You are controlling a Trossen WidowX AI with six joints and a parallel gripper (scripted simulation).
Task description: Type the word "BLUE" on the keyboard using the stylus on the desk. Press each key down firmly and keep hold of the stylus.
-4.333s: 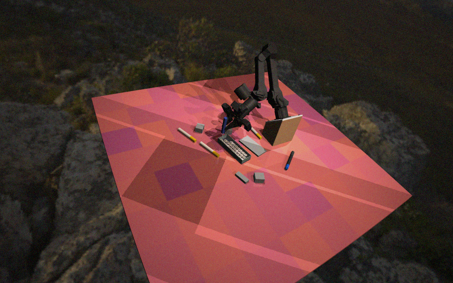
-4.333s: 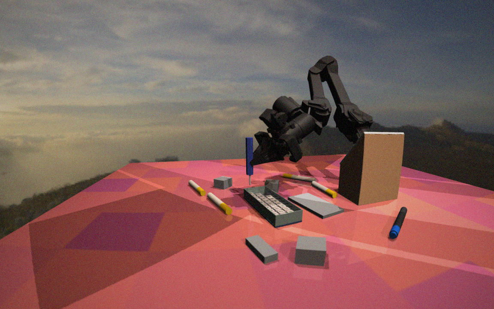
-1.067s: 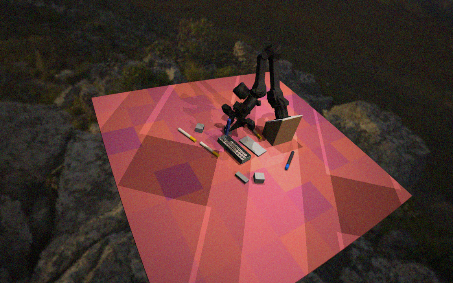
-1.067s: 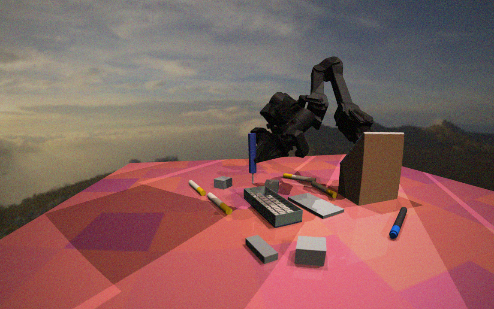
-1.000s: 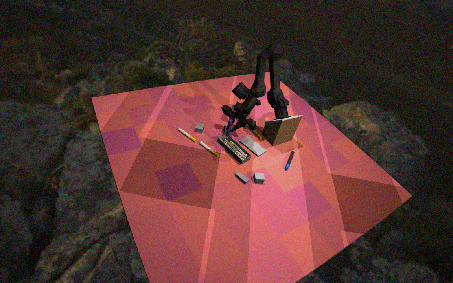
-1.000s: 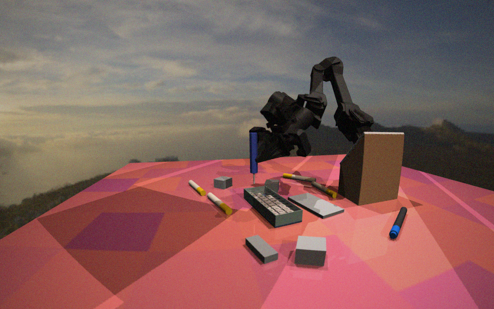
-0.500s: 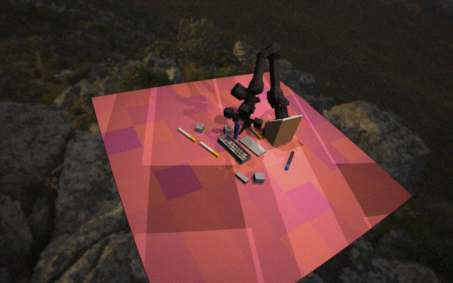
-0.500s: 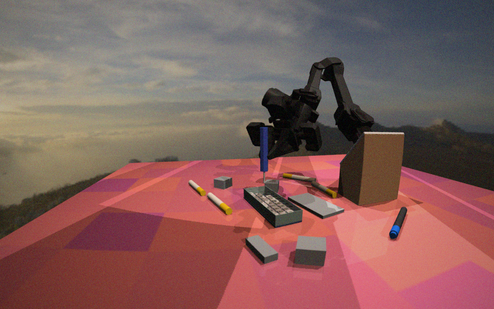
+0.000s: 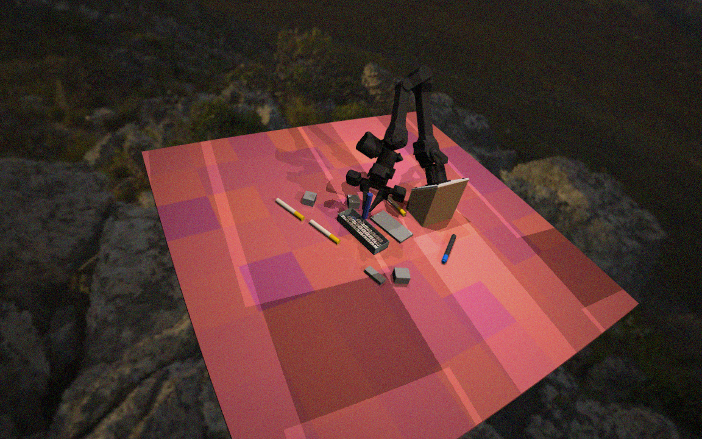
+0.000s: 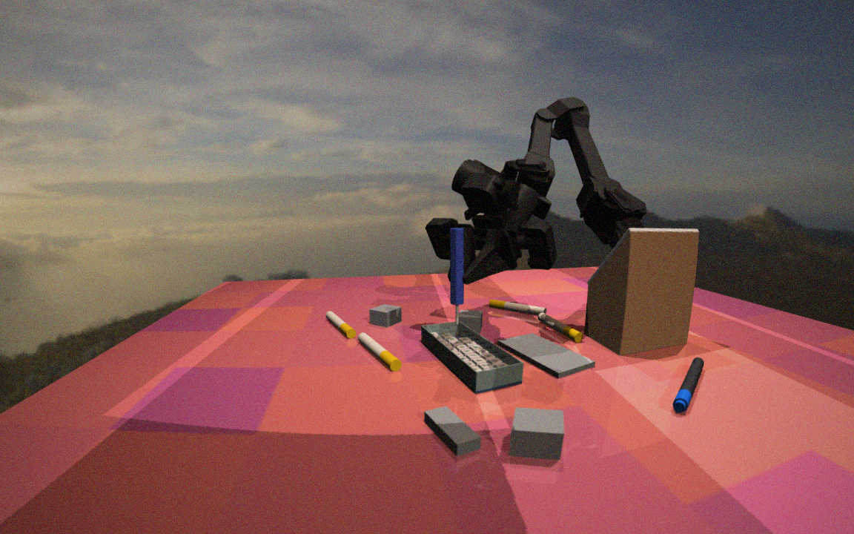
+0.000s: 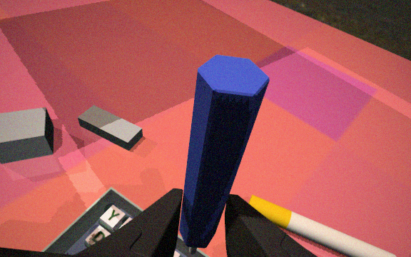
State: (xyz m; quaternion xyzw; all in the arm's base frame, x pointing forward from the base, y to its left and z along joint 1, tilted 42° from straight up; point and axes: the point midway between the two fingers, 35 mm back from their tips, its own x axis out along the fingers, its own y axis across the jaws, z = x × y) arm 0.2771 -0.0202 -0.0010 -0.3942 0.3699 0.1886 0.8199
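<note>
The flat grey plate is 130 mm behind my gripper tip, 10 mm to the left of it and 110 mm below it. Round my gripper tip: stylus: 20 mm below; blue-capped marker: 210 mm behind, 190 mm to the left, 100 mm below.
</note>
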